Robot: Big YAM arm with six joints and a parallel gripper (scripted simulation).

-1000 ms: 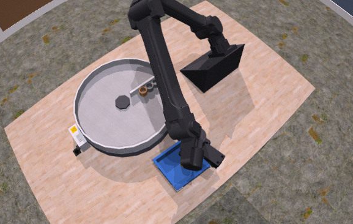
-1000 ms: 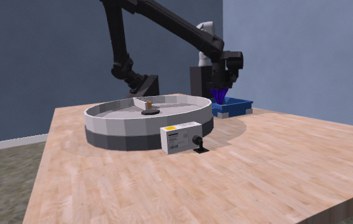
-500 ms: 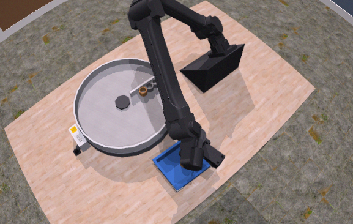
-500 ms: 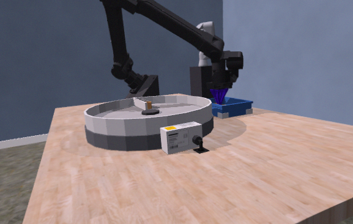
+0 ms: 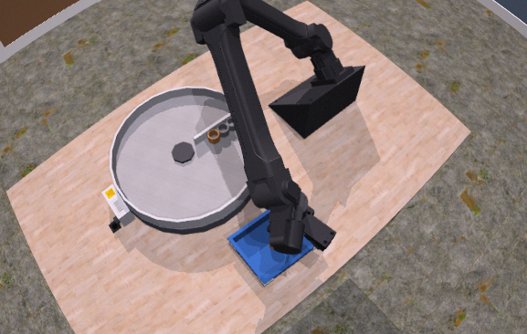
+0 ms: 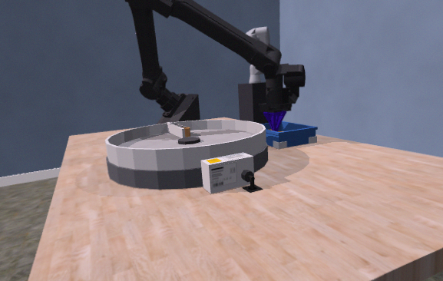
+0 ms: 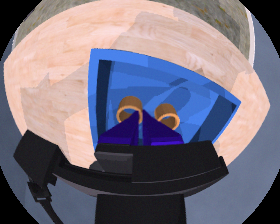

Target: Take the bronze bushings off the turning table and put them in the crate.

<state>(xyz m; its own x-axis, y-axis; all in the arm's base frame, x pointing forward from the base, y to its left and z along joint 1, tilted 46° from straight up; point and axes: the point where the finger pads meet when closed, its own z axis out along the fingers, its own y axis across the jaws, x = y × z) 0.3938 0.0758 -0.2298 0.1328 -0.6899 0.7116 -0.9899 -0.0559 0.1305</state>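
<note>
The blue crate is 4 cm ahead of my hand, 1 cm to the right of it and 1 cm below it. Round my hand: grey turning table: 5 cm ahead, 35 cm to the right, 2 cm above.
</note>
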